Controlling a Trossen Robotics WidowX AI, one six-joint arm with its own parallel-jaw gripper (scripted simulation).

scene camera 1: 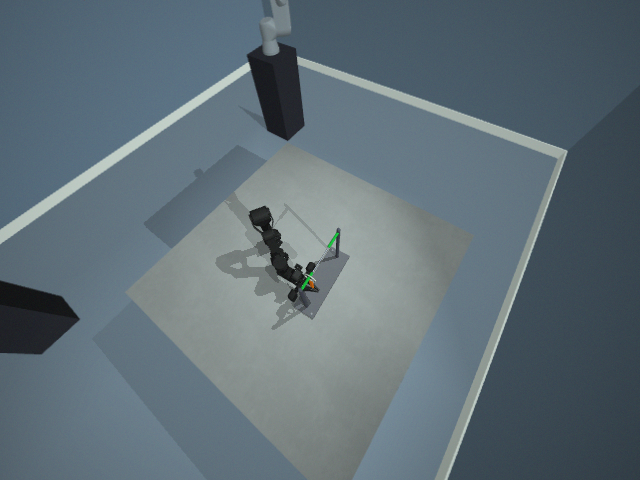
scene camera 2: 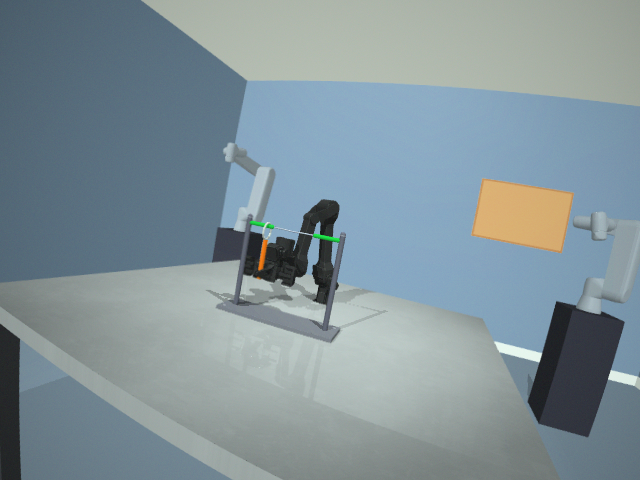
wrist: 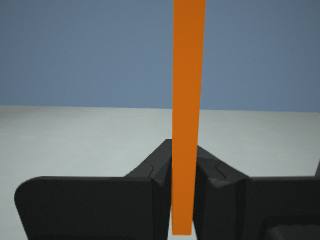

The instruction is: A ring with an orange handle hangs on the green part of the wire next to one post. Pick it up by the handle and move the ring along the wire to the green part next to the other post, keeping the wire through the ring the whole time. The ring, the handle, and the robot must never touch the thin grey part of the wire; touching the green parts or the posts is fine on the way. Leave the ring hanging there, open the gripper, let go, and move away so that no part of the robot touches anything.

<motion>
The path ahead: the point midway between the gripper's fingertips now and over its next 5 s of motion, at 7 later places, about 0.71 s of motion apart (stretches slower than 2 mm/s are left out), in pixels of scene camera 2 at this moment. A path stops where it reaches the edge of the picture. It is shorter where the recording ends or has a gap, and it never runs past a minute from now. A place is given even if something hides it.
My gripper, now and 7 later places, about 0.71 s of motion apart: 254, 273; 256, 269; 259, 269; 266, 270; 271, 272; 279, 274; 288, 276; 294, 278
</motion>
